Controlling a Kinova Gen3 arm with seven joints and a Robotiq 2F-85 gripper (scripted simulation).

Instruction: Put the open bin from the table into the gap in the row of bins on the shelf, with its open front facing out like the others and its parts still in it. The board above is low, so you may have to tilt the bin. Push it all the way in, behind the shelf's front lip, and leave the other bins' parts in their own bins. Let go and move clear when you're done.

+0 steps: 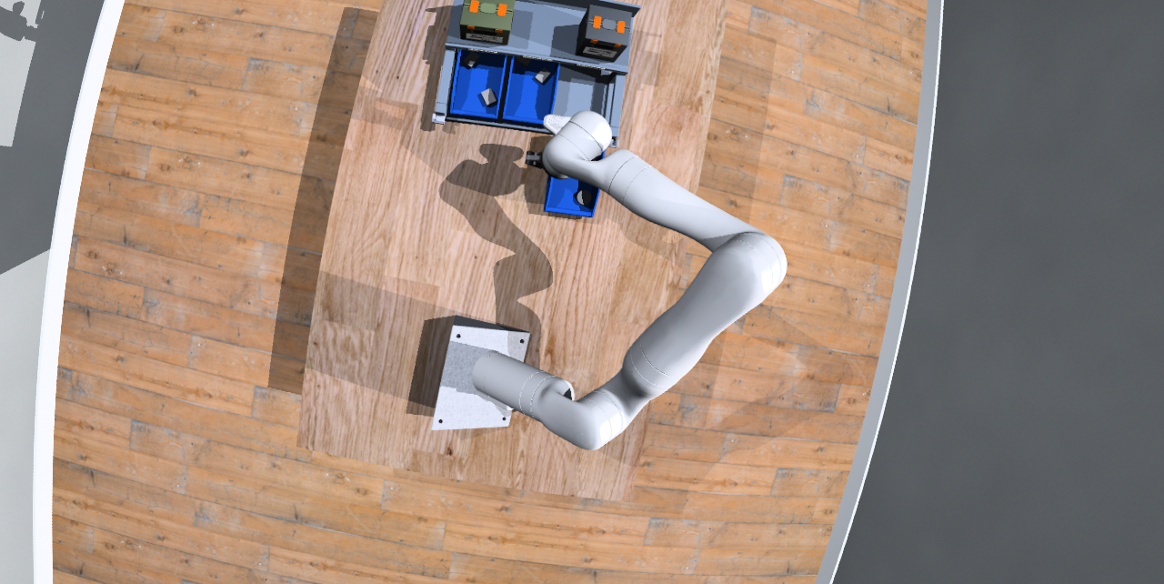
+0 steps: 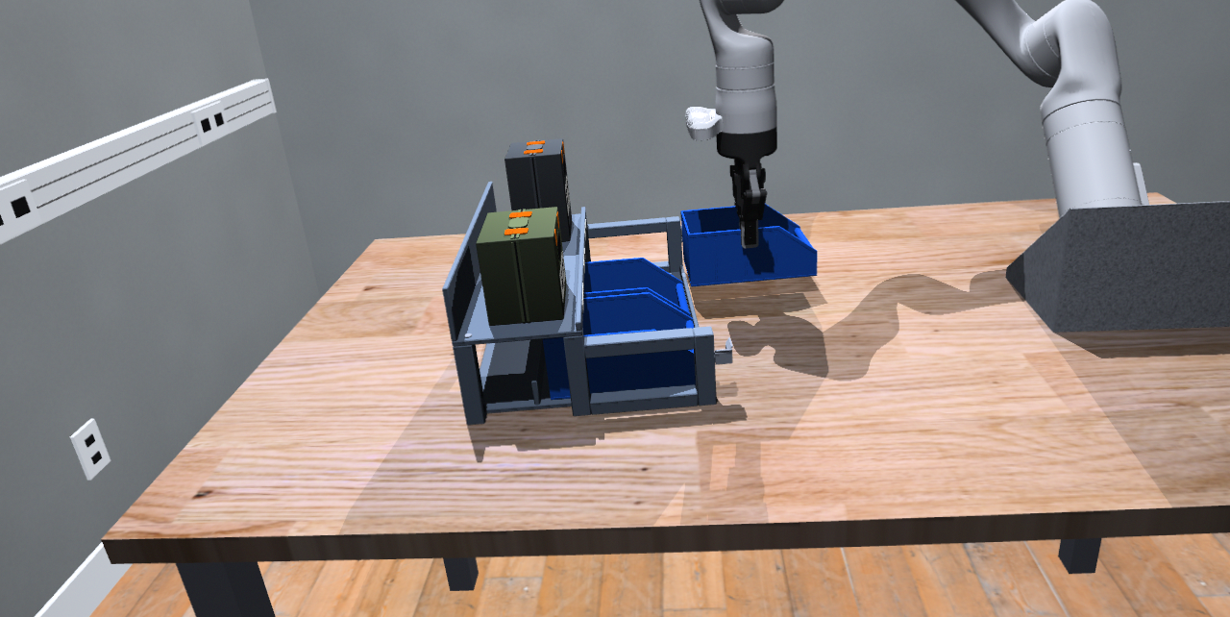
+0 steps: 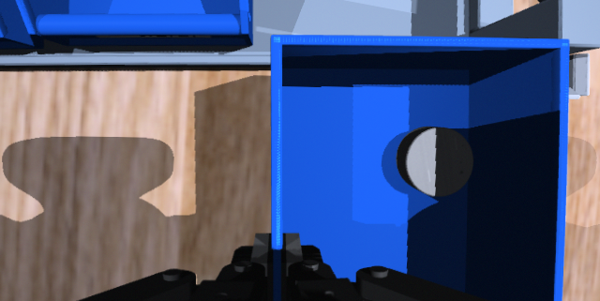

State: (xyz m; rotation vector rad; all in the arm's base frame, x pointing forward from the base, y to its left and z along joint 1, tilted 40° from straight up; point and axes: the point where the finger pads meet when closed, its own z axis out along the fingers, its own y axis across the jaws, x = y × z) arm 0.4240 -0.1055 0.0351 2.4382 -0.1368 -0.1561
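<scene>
My gripper is now 8 cm to the left of the round grey part, 6 cm above it and 3 cm short of it. From my hand the other things lie so: green box: 29 cm ahead, 16 cm to the left, 5 cm above; dark box: 27 cm ahead, 7 cm to the right, 6 cm above; shelf: 21 cm ahead, 5 cm to the left, 3 cm below.
</scene>
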